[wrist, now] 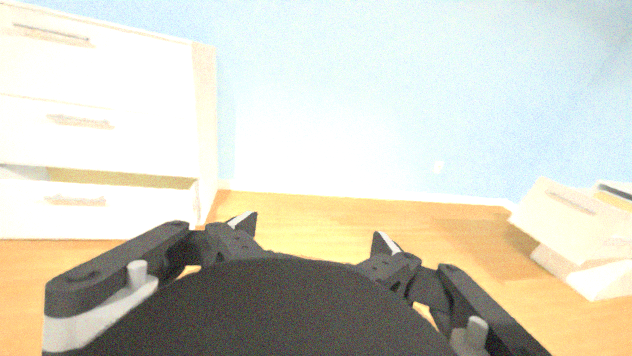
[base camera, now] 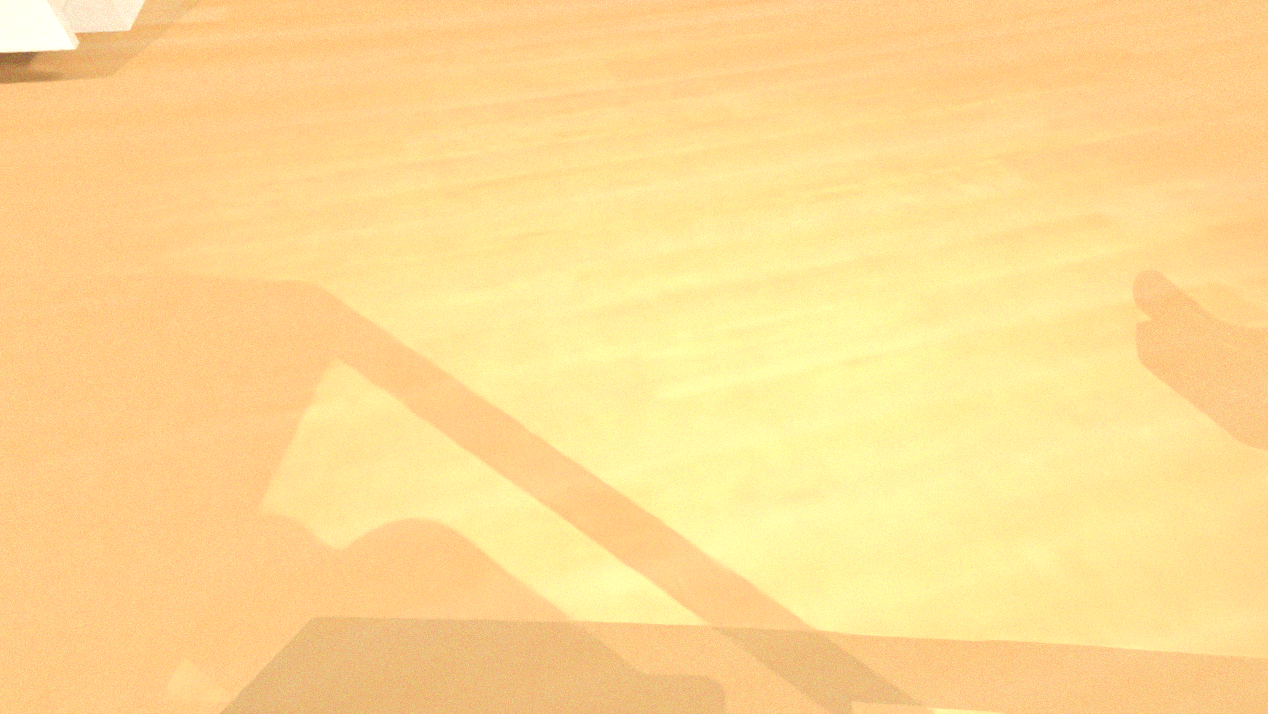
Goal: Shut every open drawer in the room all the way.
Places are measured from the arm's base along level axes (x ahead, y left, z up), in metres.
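Pixels of known places: gripper, between the fingertips: (wrist: 313, 233).
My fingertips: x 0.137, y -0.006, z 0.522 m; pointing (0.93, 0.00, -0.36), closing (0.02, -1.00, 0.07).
Ahead of a thing's pixels: the offset from my fingertips to its top centre. "spot": to the spot under its first point. Level surfaces: height alone.
In the wrist view, a white dresser (wrist: 206, 105) stands at the left. Its bottom drawer {spot: 0.695 m down, 0.677 m ahead, 0.827 m left} (wrist: 145, 212) is pulled out, with the inside showing above its front. The two drawers above, the top one (wrist: 145, 70) and the middle one (wrist: 150, 137), look flush. At the right edge, a second white drawer unit shows in part; a drawer front {0.201 m down, 1.026 m ahead, 1.357 m right} (wrist: 555, 220) with a handle juts out from it, with an opening behind. How far it stands out is hard to tell. My gripper (wrist: 313, 233) is open and empty, apart from both units.
A blue wall (wrist: 350, 75) with a white baseboard and a small outlet (wrist: 438, 166) is behind. Wooden floor {0.919 m down} (base camera: 709, 266) (wrist: 310, 215) lies between the two units. In the base view, a corner of white furniture (base camera: 31, 24) shows at the top left, and shadows fall across the floor.
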